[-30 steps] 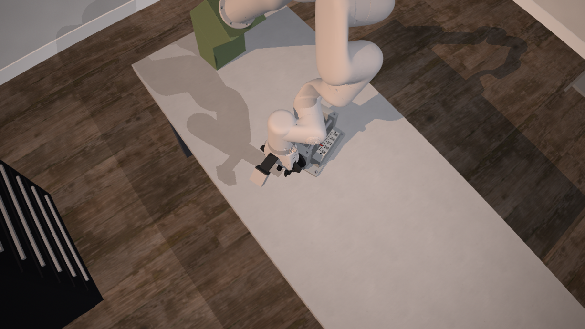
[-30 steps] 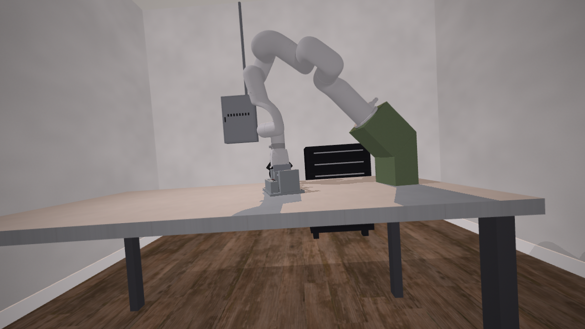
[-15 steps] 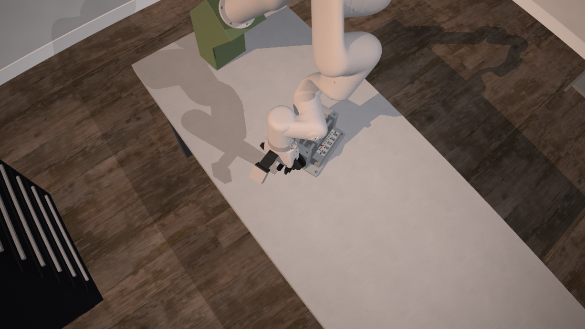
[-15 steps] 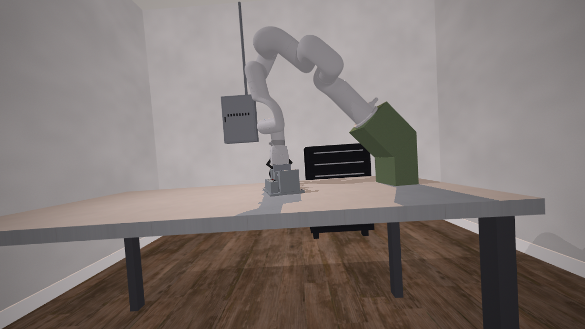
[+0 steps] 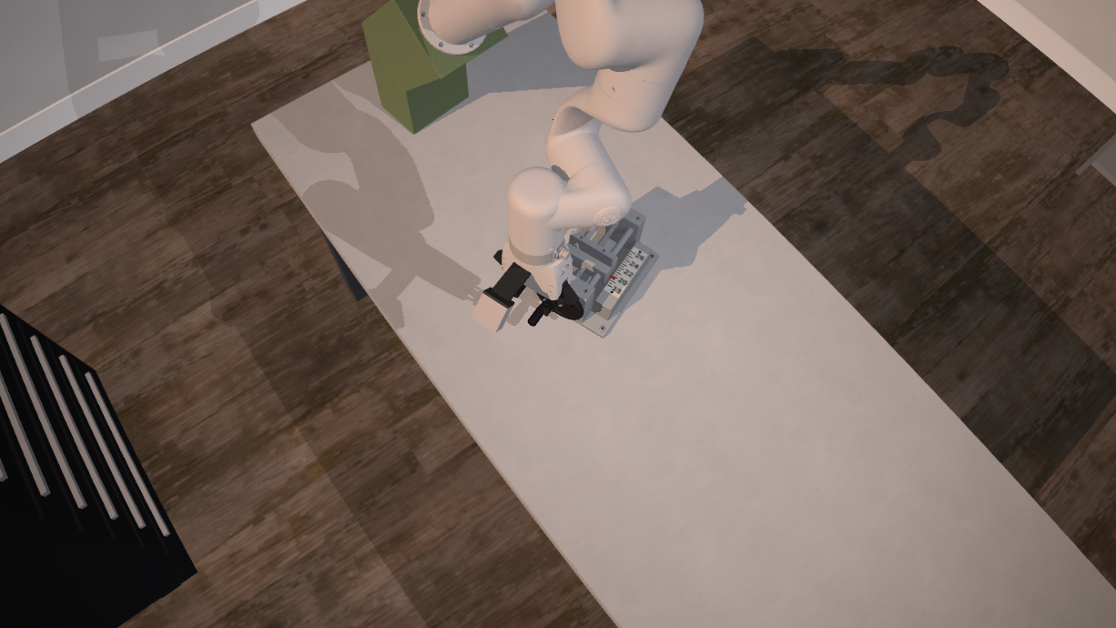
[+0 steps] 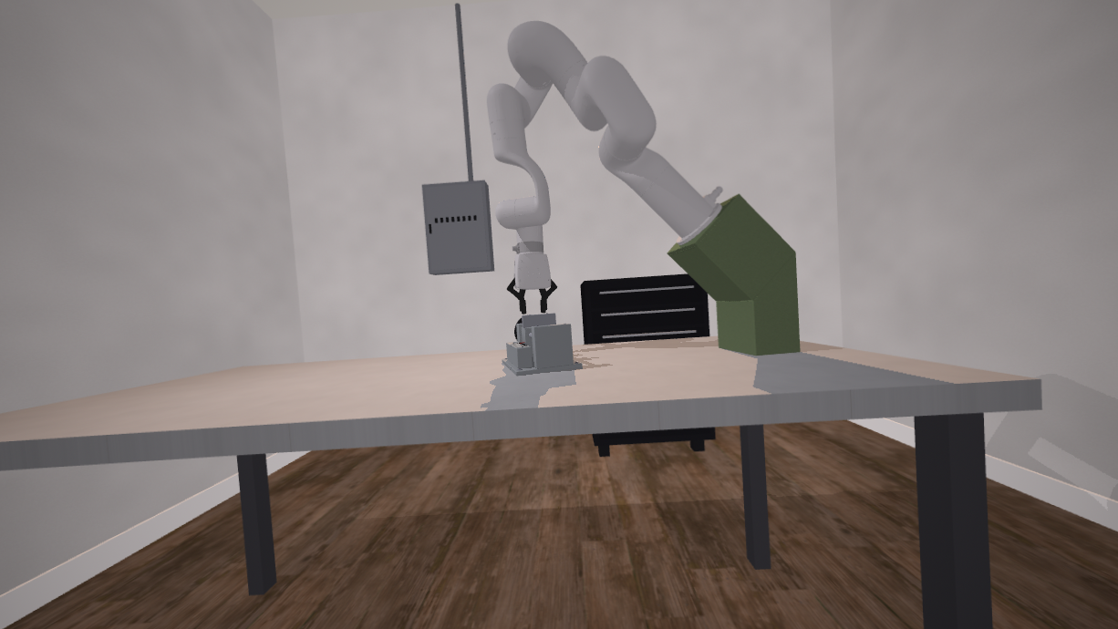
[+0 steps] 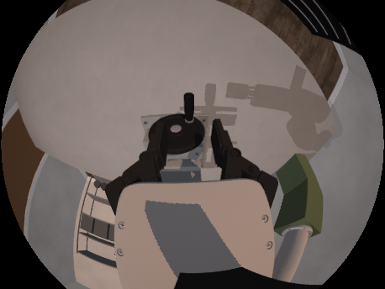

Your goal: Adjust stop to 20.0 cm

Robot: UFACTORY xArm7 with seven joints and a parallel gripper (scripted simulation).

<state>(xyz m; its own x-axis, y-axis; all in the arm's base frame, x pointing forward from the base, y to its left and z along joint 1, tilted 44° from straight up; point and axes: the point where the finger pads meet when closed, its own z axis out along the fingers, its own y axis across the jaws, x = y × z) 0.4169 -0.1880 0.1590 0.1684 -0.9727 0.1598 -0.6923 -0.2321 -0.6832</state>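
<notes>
The handwheel knob lies 90 mm below my hand and 10 mm to the left of it. From my hand the other things lie so: black handwheel (80 mm below, 30 mm to the left); then grey stop block (140 mm to the left, 50 mm below).
</notes>
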